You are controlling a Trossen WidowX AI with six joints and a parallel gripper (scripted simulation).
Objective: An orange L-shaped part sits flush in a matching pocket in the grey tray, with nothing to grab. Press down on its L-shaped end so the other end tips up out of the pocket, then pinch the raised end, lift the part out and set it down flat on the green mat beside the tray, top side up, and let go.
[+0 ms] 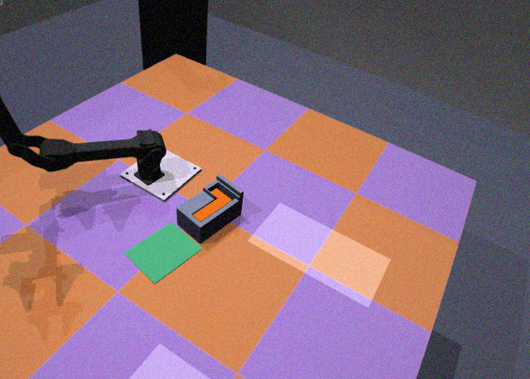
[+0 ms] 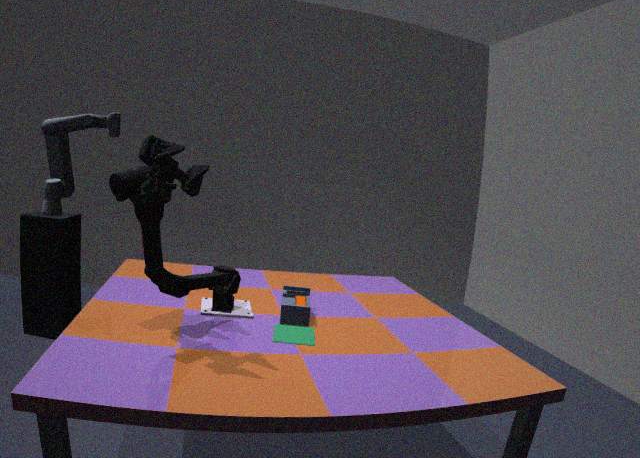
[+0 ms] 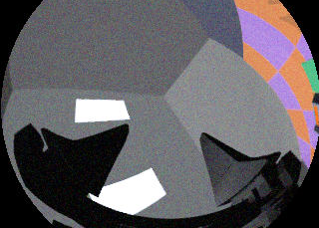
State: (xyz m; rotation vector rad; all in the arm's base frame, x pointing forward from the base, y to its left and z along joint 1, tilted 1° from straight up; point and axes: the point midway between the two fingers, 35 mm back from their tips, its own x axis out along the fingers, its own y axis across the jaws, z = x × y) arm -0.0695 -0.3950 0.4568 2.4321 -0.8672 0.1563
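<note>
The orange L-shaped part lies 280 mm ahead of my gripper tip, 430 mm to the left of it and 430 mm below it. From my gripper tip the other things lie so: green mat 270 mm ahead, 260 mm to the left, 490 mm below.
</note>
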